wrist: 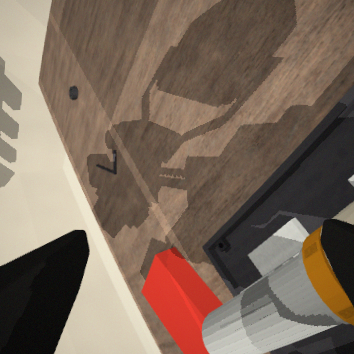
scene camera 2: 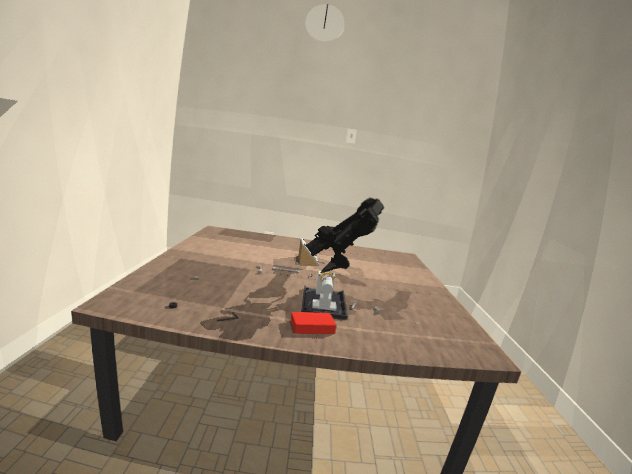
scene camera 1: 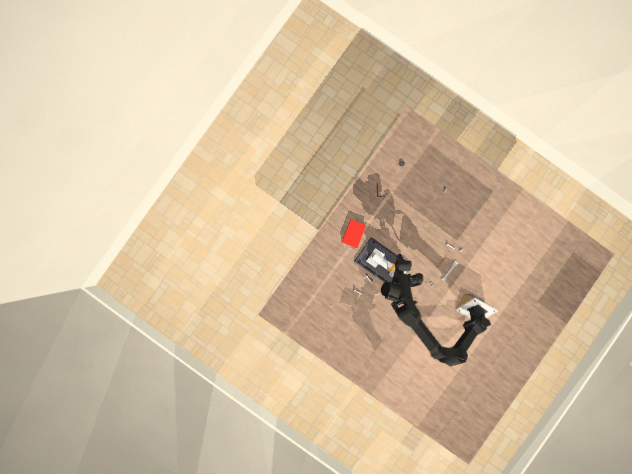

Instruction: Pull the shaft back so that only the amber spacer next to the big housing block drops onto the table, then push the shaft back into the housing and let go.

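Frame: origin at the arm's base, x left, y ahead, z down, level; millimetres.
Where they show: gripper, fingertip midpoint: (wrist: 205, 236) (scene camera 2: 317, 263) (scene camera 1: 398, 260); arm's base, origin of the base link: (scene camera 2: 309, 249) (scene camera 1: 477, 310).
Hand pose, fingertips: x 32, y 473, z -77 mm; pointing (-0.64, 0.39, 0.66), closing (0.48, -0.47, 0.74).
Things, the pixels of their top centre, and the offset from my fingertips.
- amber spacer, middle of its top: (wrist: 329, 293) (scene camera 2: 327, 273) (scene camera 1: 392, 268) dx +42, dy -8, dz +31 mm
- red block, middle of its top: (wrist: 175, 312) (scene camera 2: 313, 318) (scene camera 1: 354, 233) dx +7, dy +223, dz +103 mm
- hex key, middle of its top: (wrist: 104, 158) (scene camera 2: 225, 316) (scene camera 1: 380, 189) dx -253, dy +239, dz +129 mm
- black ring, middle of its top: (wrist: 70, 91) (scene camera 2: 173, 303) (scene camera 1: 402, 163) dx -425, dy +227, dz +123 mm
- wrench, middle of its top: (scene camera 1: 450, 271) dx -121, dy -279, dz +126 mm
The grey-white housing (scene camera 1: 376, 258) (scene camera 2: 325, 295) (wrist: 270, 310) stands on a dark base tray (scene camera 2: 305, 301) (wrist: 275, 200). In the wrist view its round body runs toward the lower middle. The amber spacer (scene camera 1: 392, 267) (scene camera 2: 327, 274) (wrist: 321, 280) sits as a band at the housing's end nearer the arm. My gripper (scene camera 1: 403, 278) (scene camera 2: 334, 266) (wrist: 205, 236) is open, over the arm side of the tray. Its right finger covers part of the spacer in the wrist view, and its left finger is far out at the left. The shaft is hidden or too small to make out.
A red block (scene camera 1: 353, 233) (scene camera 2: 313, 322) (wrist: 172, 300) lies beyond the tray. A hex key (scene camera 1: 378, 191) (scene camera 2: 228, 318) (wrist: 114, 165) and a black ring (scene camera 1: 401, 162) (scene camera 2: 173, 305) (wrist: 73, 92) lie off to one side. A wrench (scene camera 1: 449, 270) lies near the arm's base.
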